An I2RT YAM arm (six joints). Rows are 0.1 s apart.
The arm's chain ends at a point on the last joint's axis. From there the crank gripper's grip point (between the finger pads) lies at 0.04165 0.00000 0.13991 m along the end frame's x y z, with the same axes.
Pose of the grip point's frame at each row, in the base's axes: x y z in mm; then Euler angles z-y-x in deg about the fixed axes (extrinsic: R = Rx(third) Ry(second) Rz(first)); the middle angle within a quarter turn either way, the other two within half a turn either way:
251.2, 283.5, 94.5, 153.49, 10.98, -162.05
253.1, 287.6, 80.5, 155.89, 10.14, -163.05
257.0, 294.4, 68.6, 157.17, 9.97, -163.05
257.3, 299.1, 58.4, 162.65, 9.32, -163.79
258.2, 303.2, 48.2, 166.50, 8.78, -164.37
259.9, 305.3, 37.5, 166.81, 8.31, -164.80
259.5, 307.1, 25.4, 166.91, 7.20, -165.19
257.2, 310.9, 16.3, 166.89, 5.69, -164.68
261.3, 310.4, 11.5, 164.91, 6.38, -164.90
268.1, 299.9, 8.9, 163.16, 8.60, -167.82
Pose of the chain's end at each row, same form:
261.1, 256.7, 237.6, 153.49, 10.98, -162.05
265.9, 261.8, 223.6, 155.89, 10.14, -163.05
270.6, 267.7, 211.5, 157.17, 9.97, -163.05
273.9, 270.7, 200.6, 162.65, 9.32, -163.79
276.9, 273.6, 189.9, 166.50, 8.78, -164.37
279.8, 276.6, 179.2, 166.81, 8.31, -164.80
282.2, 279.4, 166.9, 166.91, 7.20, -165.19
283.7, 282.2, 156.9, 166.89, 5.69, -164.68
285.7, 283.5, 152.9, 164.91, 6.38, -164.90
286.6, 281.2, 152.5, 163.16, 8.60, -167.82

